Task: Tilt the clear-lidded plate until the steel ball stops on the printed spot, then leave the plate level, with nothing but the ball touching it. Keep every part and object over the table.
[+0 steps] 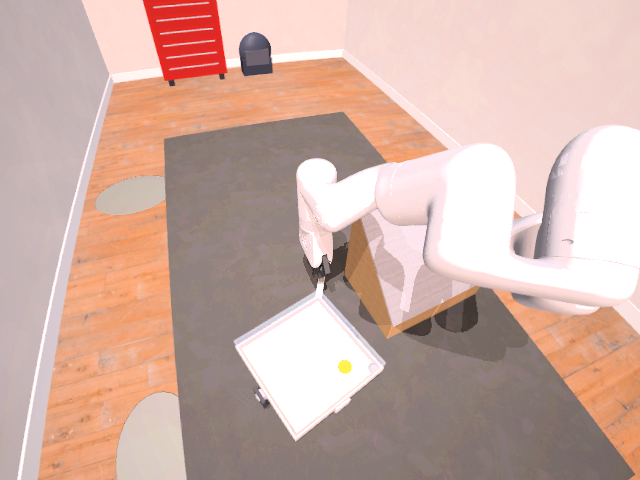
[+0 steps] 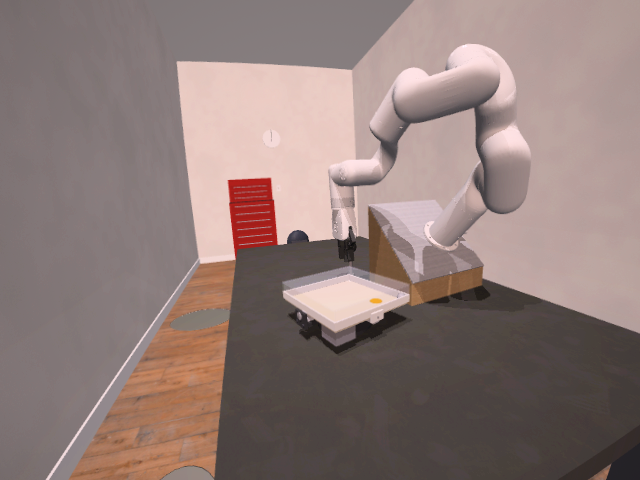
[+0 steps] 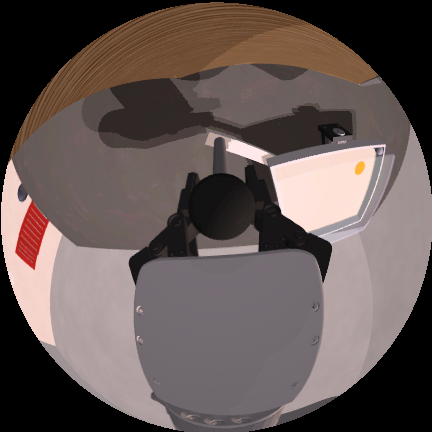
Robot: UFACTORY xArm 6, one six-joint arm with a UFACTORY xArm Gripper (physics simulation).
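Observation:
The clear-lidded plate (image 1: 294, 361) (image 2: 330, 304) (image 3: 320, 195) looks about level; a slight tilt cannot be ruled out. The steel ball (image 1: 373, 367) (image 2: 398, 295) (image 3: 379, 151) lies in the plate's corner nearest the wooden wedge, beside and apart from the yellow printed spot (image 1: 344, 366) (image 2: 375, 300) (image 3: 359, 168). A white arm (image 1: 320, 289) (image 3: 250, 151) runs from another corner to an upright grey rod (image 3: 219, 154) topped by a black ball knob (image 3: 222, 207). My gripper (image 1: 321, 268) (image 2: 347, 253) (image 3: 222, 180) points down, its fingers shut on the knob's two sides.
The plate stands on a grey pedestal (image 2: 338, 334) on the dark table (image 1: 232, 232) (image 2: 413, 403). Side brackets (image 1: 262, 397) (image 2: 376, 316) (image 3: 335, 133) stick out from its edges. The wooden wedge (image 1: 361, 279) (image 2: 387, 258) under the robot's base stands close to the gripper and plate.

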